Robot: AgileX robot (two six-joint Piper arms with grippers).
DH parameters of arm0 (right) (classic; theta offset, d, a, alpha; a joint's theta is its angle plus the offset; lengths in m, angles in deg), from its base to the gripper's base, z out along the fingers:
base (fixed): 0 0 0 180
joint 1: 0 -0.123 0 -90
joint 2: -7.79 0 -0.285 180
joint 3: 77.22 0 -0.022 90
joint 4: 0 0.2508 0 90
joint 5: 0 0 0.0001 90
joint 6: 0 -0.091 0 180
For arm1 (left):
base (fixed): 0 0 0 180
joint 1: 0 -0.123 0 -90
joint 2: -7.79 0 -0.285 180
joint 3: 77.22 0 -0.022 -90
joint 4: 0 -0.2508 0 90
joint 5: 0 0 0.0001 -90
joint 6: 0 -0.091 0 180
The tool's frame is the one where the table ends.
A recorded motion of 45 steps. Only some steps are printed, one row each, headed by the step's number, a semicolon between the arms.
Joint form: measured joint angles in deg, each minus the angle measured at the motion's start. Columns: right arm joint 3, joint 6, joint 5, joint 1, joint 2, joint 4; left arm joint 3, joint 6, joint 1, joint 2, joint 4, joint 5.
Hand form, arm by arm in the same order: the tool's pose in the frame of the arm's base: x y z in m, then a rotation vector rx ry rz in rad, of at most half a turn. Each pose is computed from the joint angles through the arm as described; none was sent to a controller.
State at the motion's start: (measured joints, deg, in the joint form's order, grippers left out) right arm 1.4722 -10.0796 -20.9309 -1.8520 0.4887 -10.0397; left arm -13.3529 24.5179 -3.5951 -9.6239 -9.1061 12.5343
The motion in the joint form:
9: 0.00 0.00 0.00 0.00 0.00 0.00; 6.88 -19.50 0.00 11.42 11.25 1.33
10: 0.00 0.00 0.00 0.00 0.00 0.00; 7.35 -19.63 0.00 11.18 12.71 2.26
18: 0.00 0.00 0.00 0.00 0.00 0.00; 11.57 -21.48 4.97 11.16 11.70 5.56
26: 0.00 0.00 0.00 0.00 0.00 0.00; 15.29 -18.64 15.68 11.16 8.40 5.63
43: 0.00 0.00 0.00 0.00 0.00 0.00; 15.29 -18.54 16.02 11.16 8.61 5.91
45: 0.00 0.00 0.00 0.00 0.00 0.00; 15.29 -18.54 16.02 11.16 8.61 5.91
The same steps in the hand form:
9: 0.0531 -0.0040 0.1726 0.0243 1.8604 -0.0272; 0.0466 0.0021 0.2306 -0.1404 1.5752 -0.0549
10: 0.0531 -0.0040 0.1726 0.0243 1.8604 -0.0272; 0.0476 0.0015 0.2263 -0.1555 1.6025 -0.0775
18: 0.0531 -0.0040 0.1726 0.0243 1.8604 -0.0272; 0.0513 -0.0025 0.1965 -0.0525 1.7415 -0.1003
26: 0.0531 -0.0040 0.1726 0.0243 1.8604 -0.0272; 0.0523 -0.0108 0.1746 0.1060 1.8096 -0.2111
43: 0.0531 -0.0040 0.1726 0.0243 1.8604 -0.0272; 0.0521 -0.0112 0.1742 0.1077 1.8149 -0.2195
45: 0.0531 -0.0040 0.1726 0.0243 1.8604 -0.0272; 0.0521 -0.0112 0.1742 0.1077 1.8149 -0.2195

